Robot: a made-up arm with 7 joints.
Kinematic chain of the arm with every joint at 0, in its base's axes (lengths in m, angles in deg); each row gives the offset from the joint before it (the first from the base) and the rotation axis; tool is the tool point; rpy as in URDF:
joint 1: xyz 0 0 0.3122 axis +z
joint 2: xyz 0 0 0 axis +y
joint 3: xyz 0 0 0.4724 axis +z
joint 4: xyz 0.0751 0 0 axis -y
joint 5: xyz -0.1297 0 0.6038 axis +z
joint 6: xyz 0 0 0 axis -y
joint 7: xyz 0.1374 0 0 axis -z
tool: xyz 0 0 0 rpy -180 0 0
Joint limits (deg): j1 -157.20..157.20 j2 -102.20..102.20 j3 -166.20..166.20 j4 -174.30..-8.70 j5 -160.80..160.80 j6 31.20..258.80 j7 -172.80..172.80
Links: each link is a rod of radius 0.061 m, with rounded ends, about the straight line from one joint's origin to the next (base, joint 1, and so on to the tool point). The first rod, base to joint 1, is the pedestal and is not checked.
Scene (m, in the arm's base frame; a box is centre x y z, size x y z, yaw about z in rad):
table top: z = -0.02
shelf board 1: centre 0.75 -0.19 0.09 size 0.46 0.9 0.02 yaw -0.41
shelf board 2: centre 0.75 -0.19 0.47 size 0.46 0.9 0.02 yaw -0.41
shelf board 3: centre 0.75 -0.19 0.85 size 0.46 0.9 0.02 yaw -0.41
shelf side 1: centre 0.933 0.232 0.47 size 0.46 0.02 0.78 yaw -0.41
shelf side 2: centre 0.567 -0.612 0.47 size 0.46 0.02 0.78 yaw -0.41
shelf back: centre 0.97 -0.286 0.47 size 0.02 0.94 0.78 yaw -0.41
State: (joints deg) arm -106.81 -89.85 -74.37 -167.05 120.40 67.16 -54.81
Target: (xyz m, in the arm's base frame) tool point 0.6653 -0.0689 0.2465
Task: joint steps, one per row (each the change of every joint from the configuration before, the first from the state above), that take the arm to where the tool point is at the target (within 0.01 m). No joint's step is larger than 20 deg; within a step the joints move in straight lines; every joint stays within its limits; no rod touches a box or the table.
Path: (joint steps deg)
1: 6.64 -0.42 19.71 -0.60 -2.18 -4.50 0.00
2: 6.65 -0.43 19.70 -0.59 -2.19 -4.49 0.00
3: 6.64 -0.42 19.71 -0.60 -2.18 -4.49 0.00
4: 6.65 -0.43 19.70 -0.59 -2.18 -4.50 0.00
5: 6.64 -0.42 19.71 -0.60 -2.19 -4.50 0.00
6: 6.65 -0.42 19.70 -0.59 -2.18 -4.49 0.00
7: 6.64 -0.43 19.71 -0.60 -2.18 -4.49 0.00
8: 6.65 -0.42 19.71 -0.59 -2.19 -4.50 0.00
9: -15.62 -2.99 0.99 11.09 3.40 3.08 0.00
10: -15.61 -2.98 1.00 11.09 3.39 3.08 0.00
11: -15.62 -2.99 1.00 11.09 3.40 3.08 0.00

